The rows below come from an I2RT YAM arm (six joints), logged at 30 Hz.
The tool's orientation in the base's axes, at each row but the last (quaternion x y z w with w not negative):
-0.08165, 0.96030, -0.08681, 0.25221
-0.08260, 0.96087, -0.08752, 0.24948
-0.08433, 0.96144, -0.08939, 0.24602
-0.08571, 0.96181, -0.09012, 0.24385
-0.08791, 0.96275, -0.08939, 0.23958
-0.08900, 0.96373, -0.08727, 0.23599
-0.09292, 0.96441, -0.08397, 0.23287
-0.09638, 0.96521, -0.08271, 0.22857
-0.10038, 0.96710, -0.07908, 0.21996
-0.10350, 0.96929, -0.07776, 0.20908
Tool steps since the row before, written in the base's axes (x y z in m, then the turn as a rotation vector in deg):
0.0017, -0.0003, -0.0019, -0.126, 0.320, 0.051
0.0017, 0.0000, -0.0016, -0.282, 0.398, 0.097
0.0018, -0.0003, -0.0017, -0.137, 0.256, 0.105
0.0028, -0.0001, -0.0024, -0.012, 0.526, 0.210
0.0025, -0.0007, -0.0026, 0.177, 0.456, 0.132
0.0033, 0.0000, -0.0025, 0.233, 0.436, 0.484
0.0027, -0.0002, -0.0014, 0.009, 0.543, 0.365
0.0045, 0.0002, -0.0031, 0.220, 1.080, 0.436
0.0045, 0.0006, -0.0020, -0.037, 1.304, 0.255
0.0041, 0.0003, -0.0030, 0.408, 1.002, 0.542
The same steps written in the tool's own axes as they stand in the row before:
-0.0005, -0.0001, 0.0025, 0.020, 0.315, -0.147
-0.0007, 0.0001, 0.0022, 0.117, 0.399, -0.273
-0.0007, -0.0001, 0.0024, 0.018, 0.242, -0.191
-0.0013, 0.0001, 0.0034, -0.195, 0.466, -0.257
-0.0009, -0.0004, 0.0035, -0.309, 0.391, -0.090
-0.0018, 0.0001, 0.0037, -0.509, 0.290, -0.368
-0.0017, -0.0003, 0.0025, -0.285, 0.450, -0.381
-0.0027, 0.0002, 0.0048, -0.620, 0.924, -0.409
-0.0033, 0.0003, 0.0037, -0.370, 1.217, -0.385
-0.0026, 0.0002, 0.0044, -0.808, 0.795, -0.424

